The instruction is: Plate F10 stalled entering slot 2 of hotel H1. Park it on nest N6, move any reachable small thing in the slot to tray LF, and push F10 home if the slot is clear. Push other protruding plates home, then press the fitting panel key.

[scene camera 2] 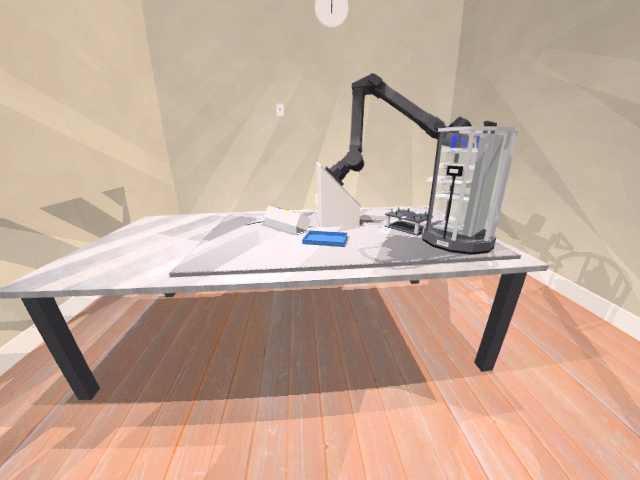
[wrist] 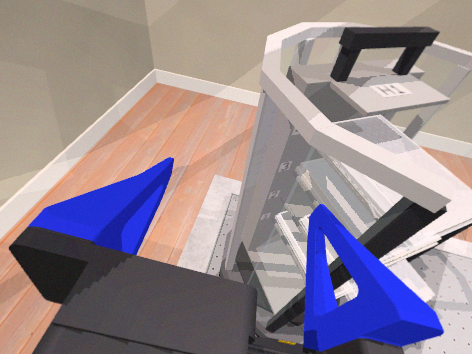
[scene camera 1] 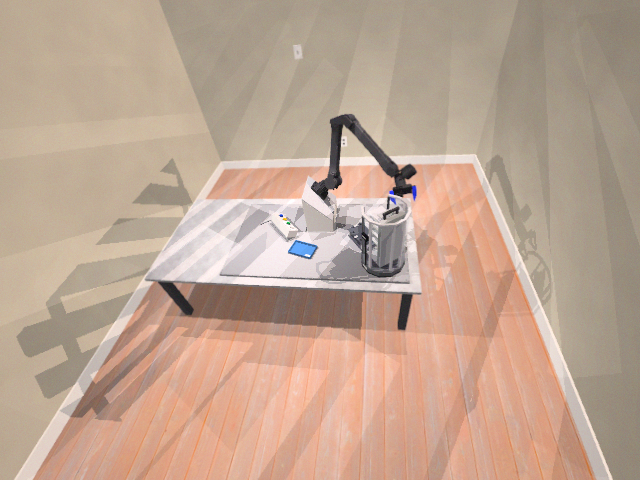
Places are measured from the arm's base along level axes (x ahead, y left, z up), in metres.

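Pixels of known places: gripper, fingertip midpoint: [wrist: 246, 188]; arm's base at its link origin: [scene camera 2: 333, 177] [scene camera 1: 318, 191].
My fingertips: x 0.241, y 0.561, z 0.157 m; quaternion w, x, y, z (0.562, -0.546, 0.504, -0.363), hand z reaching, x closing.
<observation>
Ahead of a thing's pixels: the offset from my fingertips to its top centre. "spot": to the spot under its first point. Level surfaces: height alone.
My gripper [scene camera 1: 403, 196] [scene camera 2: 466, 142] [wrist: 246, 188] is open and empty, at the hotel's upper rear. In the wrist view its right finger overlaps the hotel. Hotel H1 {0.091 m right, 0.121 m ahead, 0.066 m up} [scene camera 1: 383, 270] [scene camera 2: 465, 245] [wrist: 385, 166] is a tall clear-walled tower holding several white plates. One plate {spot: 0.208 m right, 0.120 m ahead, 0.120 m down} [scene camera 2: 433, 179] sticks out at the left side; its label is unreadable, so I cannot tell if it is F10. Nest N6 {0.233 m right, 0.033 m back, 0.272 m down} [scene camera 1: 355, 235] [scene camera 2: 407, 215] is a dark raised stand with no plate on it. Tray LF {0.585 m right, 0.124 m ahead, 0.330 m down} [scene camera 1: 302, 249] [scene camera 2: 324, 238] is blue and looks empty. No small thing in slot 2 can be made out.
The white key panel {0.763 m right, 0.034 m back, 0.264 m down} [scene camera 1: 291, 231] [scene camera 2: 283, 221] with coloured keys stands left of the arm's pale wedge base [scene camera 1: 318, 218] [scene camera 2: 336, 209]. A black handle {spot: 0.057 m right, 0.139 m ahead, 0.062 m up} [wrist: 390, 37] rises from the hotel's top. The table {0.361 m down} [scene camera 1: 196, 248] [scene camera 2: 93, 258] ends just beyond the hotel at the right.
</observation>
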